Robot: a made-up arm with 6 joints. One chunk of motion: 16 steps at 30 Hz.
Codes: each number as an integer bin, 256 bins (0 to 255) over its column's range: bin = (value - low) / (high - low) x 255, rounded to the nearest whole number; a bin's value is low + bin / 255 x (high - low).
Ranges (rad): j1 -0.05..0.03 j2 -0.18..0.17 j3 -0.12..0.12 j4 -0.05..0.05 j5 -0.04..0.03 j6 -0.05..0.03
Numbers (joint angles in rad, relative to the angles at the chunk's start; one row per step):
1: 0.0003 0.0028 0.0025 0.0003 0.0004 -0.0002
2: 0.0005 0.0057 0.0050 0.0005 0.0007 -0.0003
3: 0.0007 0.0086 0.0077 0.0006 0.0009 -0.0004
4: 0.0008 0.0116 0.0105 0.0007 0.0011 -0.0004
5: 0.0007 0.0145 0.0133 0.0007 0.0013 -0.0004
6: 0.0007 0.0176 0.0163 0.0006 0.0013 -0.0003
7: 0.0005 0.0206 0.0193 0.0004 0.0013 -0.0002
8: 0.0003 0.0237 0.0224 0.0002 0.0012 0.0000
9: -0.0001 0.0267 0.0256 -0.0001 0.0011 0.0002
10: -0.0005 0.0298 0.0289 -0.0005 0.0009 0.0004
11: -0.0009 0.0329 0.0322 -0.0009 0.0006 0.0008
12: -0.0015 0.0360 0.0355 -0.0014 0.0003 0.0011
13: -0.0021 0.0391 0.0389 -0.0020 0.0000 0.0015
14: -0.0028 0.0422 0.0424 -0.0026 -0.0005 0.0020
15: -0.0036 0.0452 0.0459 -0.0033 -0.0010 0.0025
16: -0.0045 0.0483 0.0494 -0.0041 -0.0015 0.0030
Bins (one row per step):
1: 160 133 130 128 147 159
2: 161 135 133 129 148 158
3: 162 137 136 129 149 158
4: 162 140 139 129 150 158
5: 162 142 142 129 150 158
6: 162 144 145 129 150 158
7: 161 146 148 129 150 159
8: 160 148 151 128 150 159
9: 159 151 155 127 150 160
10: 158 153 158 126 149 161
11: 157 155 162 125 148 162
12: 155 157 165 124 147 163
13: 153 160 169 122 146 164
14: 150 162 173 121 144 166
15: 148 164 176 119 142 167
16: 145 166 180 117 140 169

